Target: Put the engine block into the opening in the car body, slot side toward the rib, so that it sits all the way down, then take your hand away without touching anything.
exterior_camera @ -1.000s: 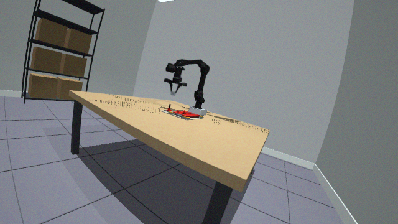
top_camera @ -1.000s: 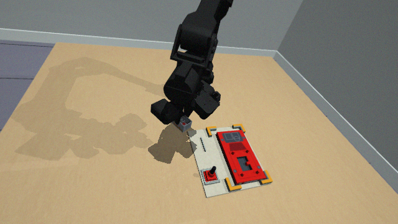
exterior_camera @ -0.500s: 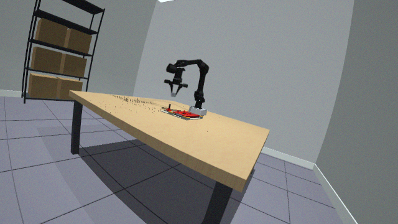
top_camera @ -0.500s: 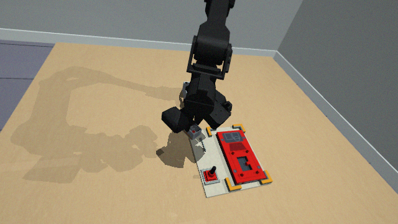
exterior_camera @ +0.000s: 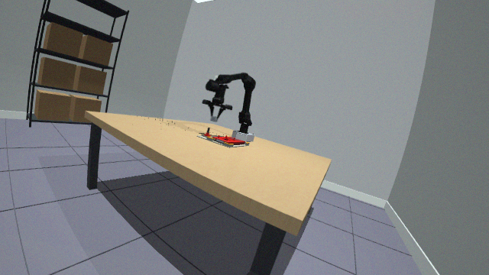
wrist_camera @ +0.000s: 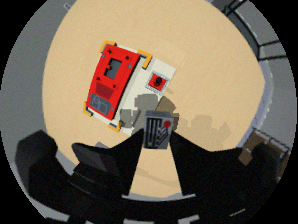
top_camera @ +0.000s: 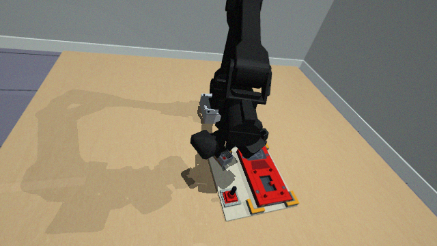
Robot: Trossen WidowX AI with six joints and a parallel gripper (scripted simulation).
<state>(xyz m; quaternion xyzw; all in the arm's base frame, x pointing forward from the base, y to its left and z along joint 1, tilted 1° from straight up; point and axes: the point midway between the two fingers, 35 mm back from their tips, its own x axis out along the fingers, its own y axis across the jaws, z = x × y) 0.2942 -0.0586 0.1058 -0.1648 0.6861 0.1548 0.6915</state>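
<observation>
My gripper tip is now 10 mm short of the pale base plate, 130 mm to the right of it and 110 mm above it. Also, from my gripper tip: grey engine block (10 mm below).
</observation>
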